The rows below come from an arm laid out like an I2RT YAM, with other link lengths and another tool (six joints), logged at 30 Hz.
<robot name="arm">
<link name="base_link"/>
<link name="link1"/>
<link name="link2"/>
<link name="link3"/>
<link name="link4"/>
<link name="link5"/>
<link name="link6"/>
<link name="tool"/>
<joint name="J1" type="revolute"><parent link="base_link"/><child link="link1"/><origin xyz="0 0 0.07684"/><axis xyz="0 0 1"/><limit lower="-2.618" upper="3.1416"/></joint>
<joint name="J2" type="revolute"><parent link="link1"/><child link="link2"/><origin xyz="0.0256 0.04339 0.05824"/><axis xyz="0 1 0"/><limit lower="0" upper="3.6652"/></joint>
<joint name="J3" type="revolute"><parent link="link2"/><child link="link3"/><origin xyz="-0.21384 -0.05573 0"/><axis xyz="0 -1 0"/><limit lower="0" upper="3.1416"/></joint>
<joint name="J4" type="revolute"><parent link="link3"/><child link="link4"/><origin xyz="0.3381 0.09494 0.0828"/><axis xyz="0 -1 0"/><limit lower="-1.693" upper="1.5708"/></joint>
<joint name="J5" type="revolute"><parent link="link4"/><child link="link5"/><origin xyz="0.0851 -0.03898 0.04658"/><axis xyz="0 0 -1"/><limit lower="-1.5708" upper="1.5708"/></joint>
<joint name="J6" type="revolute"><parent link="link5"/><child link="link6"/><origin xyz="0.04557 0 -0.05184"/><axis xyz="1 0 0"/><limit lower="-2.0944" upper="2.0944"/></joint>
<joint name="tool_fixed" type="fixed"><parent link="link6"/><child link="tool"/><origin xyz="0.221 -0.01 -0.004" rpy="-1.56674 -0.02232 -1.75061"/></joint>
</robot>
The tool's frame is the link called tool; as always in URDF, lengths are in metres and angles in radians.
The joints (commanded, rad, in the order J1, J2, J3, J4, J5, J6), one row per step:
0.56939 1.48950 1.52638 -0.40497 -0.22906 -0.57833
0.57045 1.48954 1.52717 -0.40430 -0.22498 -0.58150
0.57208 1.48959 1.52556 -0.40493 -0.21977 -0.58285
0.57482 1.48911 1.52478 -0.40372 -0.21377 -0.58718
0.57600 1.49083 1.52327 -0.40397 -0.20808 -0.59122
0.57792 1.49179 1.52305 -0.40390 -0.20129 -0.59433
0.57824 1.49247 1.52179 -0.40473 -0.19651 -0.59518
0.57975 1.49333 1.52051 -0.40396 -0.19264 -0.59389
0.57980 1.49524 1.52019 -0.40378 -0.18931 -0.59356
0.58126 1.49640 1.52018 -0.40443 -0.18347 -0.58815
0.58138 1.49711 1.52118 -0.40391 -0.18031 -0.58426
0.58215 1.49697 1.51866 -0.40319 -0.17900 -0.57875
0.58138 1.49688 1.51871 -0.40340 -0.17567 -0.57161
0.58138 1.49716 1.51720 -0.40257 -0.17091 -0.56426
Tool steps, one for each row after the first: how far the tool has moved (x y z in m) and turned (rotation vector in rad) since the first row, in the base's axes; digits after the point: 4 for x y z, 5 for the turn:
0.0004 -0.0002 0.0007 -0.00251 -0.00414 -0.00164
0.0005 -0.0004 -0.0007 -0.00620 -0.00414 -0.00439
0.0004 -0.0002 -0.0006 -0.01032 -0.00901 -0.00573
0.0011 -0.0006 -0.0028 -0.01658 -0.00993 -0.00840
0.0016 -0.0008 -0.0036 -0.02130 -0.01241 -0.01170
0.0023 -0.0016 -0.0052 -0.02486 -0.01159 -0.01549
0.0025 -0.0015 -0.0064 -0.02597 -0.01034 -0.01803
0.0033 -0.0020 -0.0079 -0.02793 -0.00906 -0.02116
0.0038 -0.0024 -0.0090 -0.02723 -0.00509 -0.02705
0.0045 -0.0028 -0.0087 -0.02521 -0.00379 -0.03127
0.0044 -0.0027 -0.0101 -0.02295 0.00099 -0.03368
0.0052 -0.0038 -0.0102 -0.01933 0.00514 -0.04010
0.0061 -0.0048 -0.0112 -0.01649 0.00984 -0.04717

